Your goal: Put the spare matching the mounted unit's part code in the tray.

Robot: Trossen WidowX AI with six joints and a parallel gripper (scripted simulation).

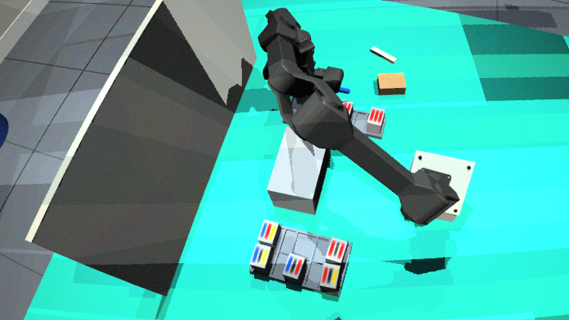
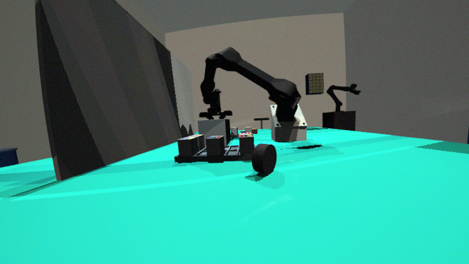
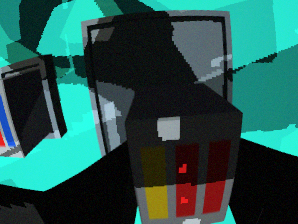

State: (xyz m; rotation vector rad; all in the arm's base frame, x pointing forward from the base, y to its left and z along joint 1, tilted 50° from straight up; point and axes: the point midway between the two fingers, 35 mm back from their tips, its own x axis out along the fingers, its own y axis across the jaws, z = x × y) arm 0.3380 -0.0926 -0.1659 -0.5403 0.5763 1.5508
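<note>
Now: the dark-rimmed tray 50 mm below my gripper tip. The rest, counted from my gripper tip: grey holder: 150 mm behind, 20 mm to the left, 40 mm below; then spare unit: 20 mm above; then brown box: 200 mm behind, 120 mm to the right, 30 mm below.
</note>
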